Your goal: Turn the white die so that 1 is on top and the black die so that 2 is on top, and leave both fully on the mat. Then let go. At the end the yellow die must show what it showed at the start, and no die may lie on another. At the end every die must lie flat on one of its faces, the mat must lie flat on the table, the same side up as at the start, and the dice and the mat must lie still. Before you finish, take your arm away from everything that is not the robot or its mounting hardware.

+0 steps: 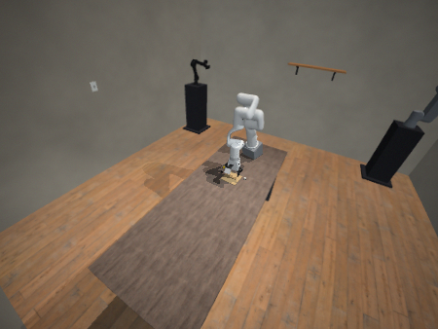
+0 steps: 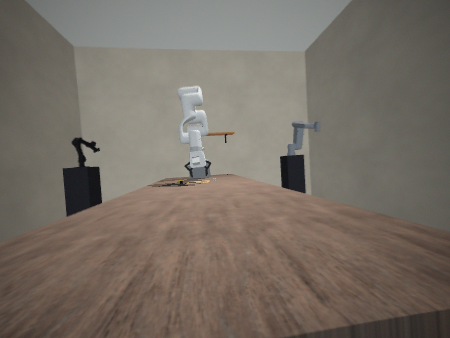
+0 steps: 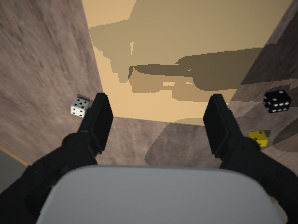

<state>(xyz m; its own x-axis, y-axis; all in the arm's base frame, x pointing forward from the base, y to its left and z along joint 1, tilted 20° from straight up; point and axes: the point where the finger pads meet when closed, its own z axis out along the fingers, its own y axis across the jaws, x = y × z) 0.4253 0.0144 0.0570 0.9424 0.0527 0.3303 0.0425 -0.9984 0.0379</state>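
My gripper is now 4 cm above the tan mat, 1 cm to the left of it and 1 cm short of it. Also, from my hand: small yellow die: 13 cm to the right, 8 cm behind, 4 cm below; white die: 10 cm to the left, 4 cm below, 4 cm behind; black die: 12 cm to the right, 4 cm below, 1 cm behind.
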